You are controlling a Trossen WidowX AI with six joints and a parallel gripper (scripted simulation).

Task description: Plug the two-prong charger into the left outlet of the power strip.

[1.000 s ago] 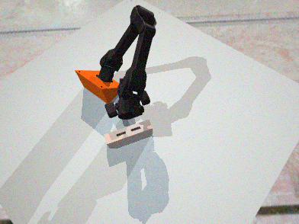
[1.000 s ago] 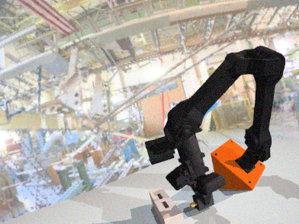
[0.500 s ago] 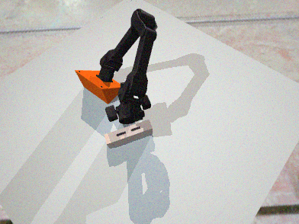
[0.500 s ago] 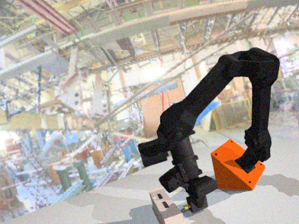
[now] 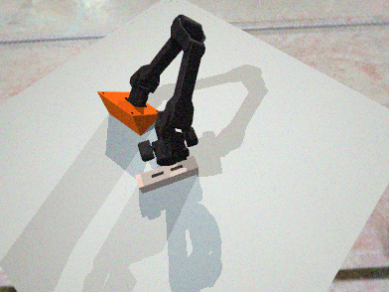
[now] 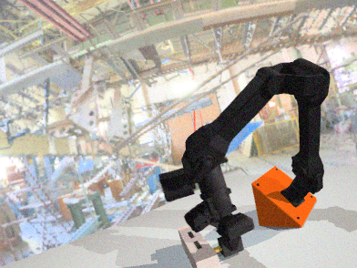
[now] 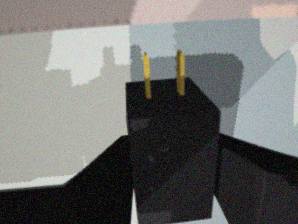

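Right now my gripper tip is 2 cm short of the two-prong charger, 1 cm to the left of it and 1 cm below it.
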